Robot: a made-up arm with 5 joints.
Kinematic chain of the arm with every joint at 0, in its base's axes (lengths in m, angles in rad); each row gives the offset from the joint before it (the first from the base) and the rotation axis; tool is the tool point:
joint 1: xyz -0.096 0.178 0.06 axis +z
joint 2: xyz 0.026 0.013 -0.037 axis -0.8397 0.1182 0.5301
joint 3: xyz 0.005 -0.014 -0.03 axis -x
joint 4: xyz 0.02 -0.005 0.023 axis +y
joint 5: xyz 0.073 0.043 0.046 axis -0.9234 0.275 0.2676
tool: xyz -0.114 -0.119 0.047
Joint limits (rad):
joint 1: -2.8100..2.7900
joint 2: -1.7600..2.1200
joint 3: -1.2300..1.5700
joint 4: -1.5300..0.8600
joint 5: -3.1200..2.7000
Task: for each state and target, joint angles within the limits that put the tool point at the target. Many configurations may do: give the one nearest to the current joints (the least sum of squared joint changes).
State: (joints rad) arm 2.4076 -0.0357 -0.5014 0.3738 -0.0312
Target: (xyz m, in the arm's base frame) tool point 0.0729 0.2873 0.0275
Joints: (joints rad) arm 1.7940 -0.2331 -0.9132 0.3296 0.5733
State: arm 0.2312 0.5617 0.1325 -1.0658 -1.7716
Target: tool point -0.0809 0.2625 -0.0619
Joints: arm 0.4418 0.4278 -0.4035 -0.7424 -1.7278
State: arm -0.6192 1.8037 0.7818 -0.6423 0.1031
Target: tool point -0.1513 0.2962 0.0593
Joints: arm -0.4668 1.7777 0.6893 -0.6147 0.5669
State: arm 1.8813 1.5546 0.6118 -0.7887 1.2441
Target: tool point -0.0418 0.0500 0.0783
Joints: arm 2.0571 1.6251 0.7113 -1.0902 0.9727
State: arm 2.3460 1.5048 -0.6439 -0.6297 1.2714
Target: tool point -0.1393 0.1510 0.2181
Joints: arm 2.2906 1.4245 -0.6960 -0.6977 1.0279
